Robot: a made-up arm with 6 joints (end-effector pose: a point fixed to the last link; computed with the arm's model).
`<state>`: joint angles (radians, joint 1 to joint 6).
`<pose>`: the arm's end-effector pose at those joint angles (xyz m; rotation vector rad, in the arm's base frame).
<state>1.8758 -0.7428 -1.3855 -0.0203 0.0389 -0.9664</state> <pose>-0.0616 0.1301 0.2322 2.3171 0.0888 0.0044</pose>
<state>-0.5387 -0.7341 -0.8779 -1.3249 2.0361 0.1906</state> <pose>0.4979 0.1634 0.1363 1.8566 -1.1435 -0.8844</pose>
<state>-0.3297 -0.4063 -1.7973 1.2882 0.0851 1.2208</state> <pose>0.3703 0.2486 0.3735 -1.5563 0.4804 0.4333</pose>
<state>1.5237 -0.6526 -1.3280 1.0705 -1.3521 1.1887</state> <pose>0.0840 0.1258 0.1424 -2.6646 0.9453 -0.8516</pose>
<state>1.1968 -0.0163 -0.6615 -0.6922 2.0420 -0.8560</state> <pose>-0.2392 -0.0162 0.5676 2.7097 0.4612 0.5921</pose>
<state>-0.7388 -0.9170 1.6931 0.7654 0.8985 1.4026</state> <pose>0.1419 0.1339 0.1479 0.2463 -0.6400 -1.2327</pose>
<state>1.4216 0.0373 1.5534 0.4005 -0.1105 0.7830</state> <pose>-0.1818 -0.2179 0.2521 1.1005 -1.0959 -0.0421</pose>
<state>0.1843 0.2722 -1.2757 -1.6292 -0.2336 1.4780</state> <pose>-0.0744 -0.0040 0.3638 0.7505 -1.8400 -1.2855</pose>
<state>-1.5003 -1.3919 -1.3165 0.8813 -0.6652 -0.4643</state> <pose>-0.0293 0.0096 -0.0671 -0.5459 0.5017 -2.1098</pose>
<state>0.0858 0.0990 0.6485 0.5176 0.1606 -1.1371</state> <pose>0.0820 0.0403 0.3056 -0.1693 1.2212 -1.4654</pose>
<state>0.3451 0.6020 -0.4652 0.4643 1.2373 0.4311</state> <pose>0.1536 -0.0767 0.6240 -1.5750 -0.6597 0.8031</pose>
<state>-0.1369 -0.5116 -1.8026 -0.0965 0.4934 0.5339</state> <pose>0.3490 0.1667 0.2742 -1.9089 1.0454 1.1204</pose>
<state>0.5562 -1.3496 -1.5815 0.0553 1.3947 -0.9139</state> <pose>0.1220 0.2386 0.3947 2.3819 0.0136 0.1525</pose>
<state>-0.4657 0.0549 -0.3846 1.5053 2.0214 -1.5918</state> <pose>0.4768 -0.1836 0.4267 -2.3167 -1.0237 -0.4107</pose>
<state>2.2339 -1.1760 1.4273 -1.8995 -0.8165 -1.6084</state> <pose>-0.2123 0.3453 -0.0094 0.2991 0.6041 0.5982</pose>
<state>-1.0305 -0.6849 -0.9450 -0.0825 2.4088 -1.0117</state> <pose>0.6135 0.1156 0.2045 2.4120 0.2012 -1.4083</pose>
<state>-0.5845 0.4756 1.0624 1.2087 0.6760 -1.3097</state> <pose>0.3307 0.1250 0.3948 0.0877 2.8916 -1.1486</pose>
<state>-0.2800 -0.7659 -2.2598 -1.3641 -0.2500 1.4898</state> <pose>0.1101 0.2148 0.0834 0.2569 -2.5859 -1.1660</pose>
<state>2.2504 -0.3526 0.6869 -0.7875 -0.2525 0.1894</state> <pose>-0.2519 -0.2460 -0.0308 1.1559 -2.7300 -0.5514</pose>
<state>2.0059 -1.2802 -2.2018 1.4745 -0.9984 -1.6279</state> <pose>-0.1006 0.2707 0.3358 1.2765 -0.9889 0.5197</pose>
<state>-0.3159 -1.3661 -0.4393 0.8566 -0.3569 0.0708</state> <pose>0.1082 0.0272 0.0293 0.4098 -0.4065 -1.6676</pose>
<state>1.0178 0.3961 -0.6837 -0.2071 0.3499 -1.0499</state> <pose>-0.0527 0.0381 0.3581 1.6286 1.0988 -0.8016</pose>
